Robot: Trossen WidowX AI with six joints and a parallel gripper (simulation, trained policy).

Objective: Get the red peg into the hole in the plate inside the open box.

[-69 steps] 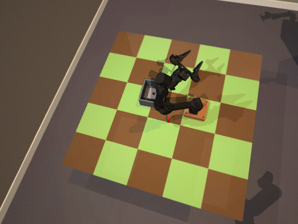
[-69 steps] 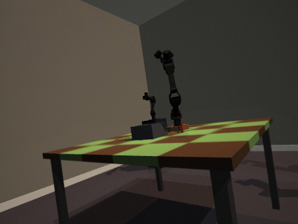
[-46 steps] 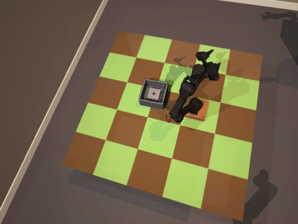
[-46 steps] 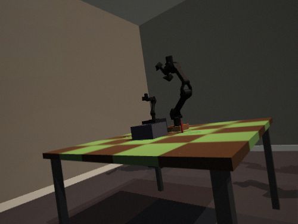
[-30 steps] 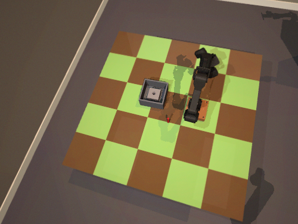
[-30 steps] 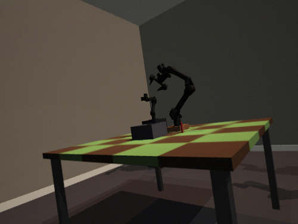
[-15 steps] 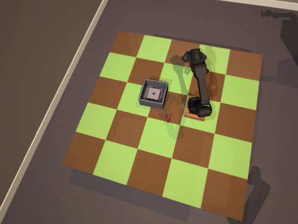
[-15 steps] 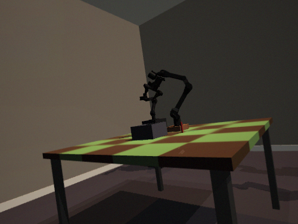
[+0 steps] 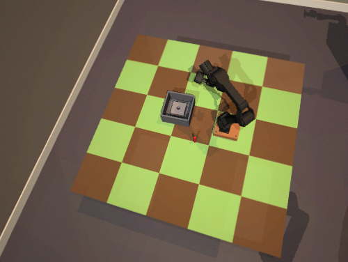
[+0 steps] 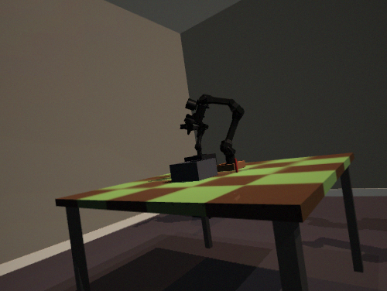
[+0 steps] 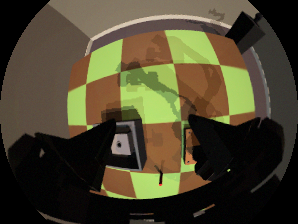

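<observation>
The red peg is 29 cm to the left of my gripper tip and 22 cm below it. Round my gripper tip: pale plate 17 cm ahead, 12 cm to the left, 21 cm below; dark box 17 cm ahead, 12 cm to the left, 23 cm below.
</observation>
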